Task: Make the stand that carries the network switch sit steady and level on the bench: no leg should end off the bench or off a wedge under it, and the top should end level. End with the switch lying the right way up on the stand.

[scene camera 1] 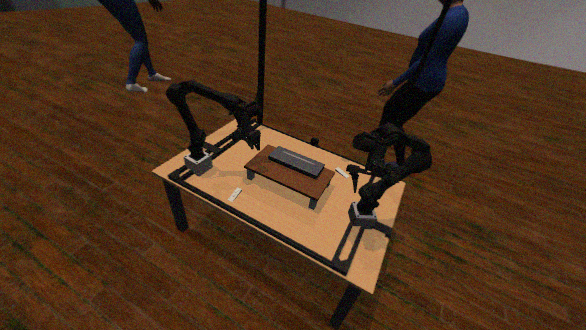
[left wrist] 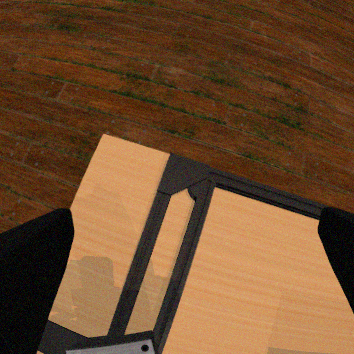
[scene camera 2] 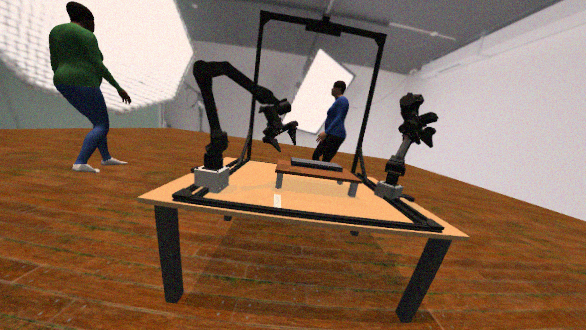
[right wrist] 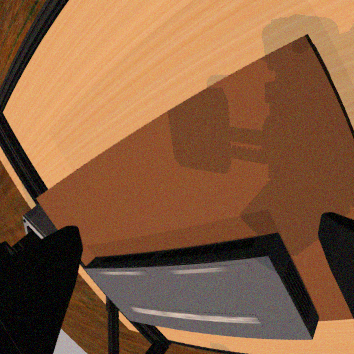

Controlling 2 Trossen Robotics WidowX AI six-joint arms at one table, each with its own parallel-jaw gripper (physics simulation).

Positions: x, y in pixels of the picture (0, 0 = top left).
Labels:
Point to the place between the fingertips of my left gripper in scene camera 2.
At 425, 145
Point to a brown stand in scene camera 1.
260, 164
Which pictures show my left gripper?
Scene camera 1, the left wrist view and scene camera 2 only.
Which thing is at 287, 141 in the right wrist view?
A brown stand.

